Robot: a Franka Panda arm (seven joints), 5 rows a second.
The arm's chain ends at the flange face. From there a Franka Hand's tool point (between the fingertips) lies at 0.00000 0.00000 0.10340 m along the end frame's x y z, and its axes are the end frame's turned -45 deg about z.
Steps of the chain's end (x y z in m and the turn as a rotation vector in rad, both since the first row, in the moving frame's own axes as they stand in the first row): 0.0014, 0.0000, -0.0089, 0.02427, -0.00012, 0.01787; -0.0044, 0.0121, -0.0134, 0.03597, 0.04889, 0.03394; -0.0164, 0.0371, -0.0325, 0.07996, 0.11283, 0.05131; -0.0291, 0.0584, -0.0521, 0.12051, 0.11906, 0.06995; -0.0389, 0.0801, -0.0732, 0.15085, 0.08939, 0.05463
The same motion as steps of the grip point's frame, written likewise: 0.0028, -0.0008, -0.0089, 0.01725, 0.01708, 0.01787; -0.0055, 0.0065, -0.0136, -0.00914, 0.06001, 0.03394; -0.0238, 0.0174, -0.0335, -0.02324, 0.13632, 0.05131; -0.0444, 0.0212, -0.0536, 0.00103, 0.16940, 0.06995; -0.0666, 0.0251, -0.0748, 0.04346, 0.16988, 0.05463
